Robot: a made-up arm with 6 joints.
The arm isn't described. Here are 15 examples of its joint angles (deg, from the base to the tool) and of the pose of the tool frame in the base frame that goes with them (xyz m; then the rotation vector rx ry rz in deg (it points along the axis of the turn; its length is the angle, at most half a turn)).
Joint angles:
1: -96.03 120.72 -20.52 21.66 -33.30 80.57
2: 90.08 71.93 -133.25 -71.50 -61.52 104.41
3: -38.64 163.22 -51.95 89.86 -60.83 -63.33
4: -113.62 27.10 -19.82 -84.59 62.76 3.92
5: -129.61 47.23 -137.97 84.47 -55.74 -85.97
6: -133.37 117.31 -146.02 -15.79 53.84 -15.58
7: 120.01 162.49 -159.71 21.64 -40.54 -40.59
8: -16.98 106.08 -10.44 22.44 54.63 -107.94
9: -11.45 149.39 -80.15 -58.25 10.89 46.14
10: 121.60 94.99 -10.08 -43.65 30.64 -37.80
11: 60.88 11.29 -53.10 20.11 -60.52 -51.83
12: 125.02 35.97 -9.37 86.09 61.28 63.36
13: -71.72 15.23 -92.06 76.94 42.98 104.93
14: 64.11 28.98 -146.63 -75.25 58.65 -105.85
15: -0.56 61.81 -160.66 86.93 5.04 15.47
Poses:
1: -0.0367 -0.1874 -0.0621 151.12 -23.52 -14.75
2: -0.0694 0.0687 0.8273 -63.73 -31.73 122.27
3: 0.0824 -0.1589 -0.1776 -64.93 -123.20 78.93
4: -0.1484 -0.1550 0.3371 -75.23 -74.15 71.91
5: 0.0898 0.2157 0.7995 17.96 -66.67 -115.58
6: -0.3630 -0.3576 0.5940 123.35 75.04 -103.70
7: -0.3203 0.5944 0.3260 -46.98 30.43 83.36
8: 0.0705 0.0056 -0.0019 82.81 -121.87 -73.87
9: 0.4360 -0.1022 -0.1129 2.03 161.28 -18.46
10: -0.0449 0.1292 -0.0036 169.04 31.59 36.39
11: 0.0075 -0.0377 0.6338 23.16 3.73 21.39
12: -0.1795 0.1289 0.2331 16.42 -102.13 -0.01
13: -0.0064 0.1963 0.7103 45.92 27.06 106.46
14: -0.1275 -0.4206 0.6737 -18.74 60.60 -90.64
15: -0.2258 0.0098 0.8501 -15.69 -5.18 100.63
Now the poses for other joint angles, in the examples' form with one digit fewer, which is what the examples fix.
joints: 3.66 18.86 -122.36 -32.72 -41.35 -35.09
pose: -0.436 0.002 0.681 13.4 -59.4 -62.0
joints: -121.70 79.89 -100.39 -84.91 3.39 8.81
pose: -0.206 -0.324 0.658 -38.0 -79.9 137.1
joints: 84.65 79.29 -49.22 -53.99 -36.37 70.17
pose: -0.002 0.409 0.306 -78.8 78.4 100.6
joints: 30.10 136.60 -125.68 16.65 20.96 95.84
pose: 0.556 0.332 0.288 88.3 109.7 85.3
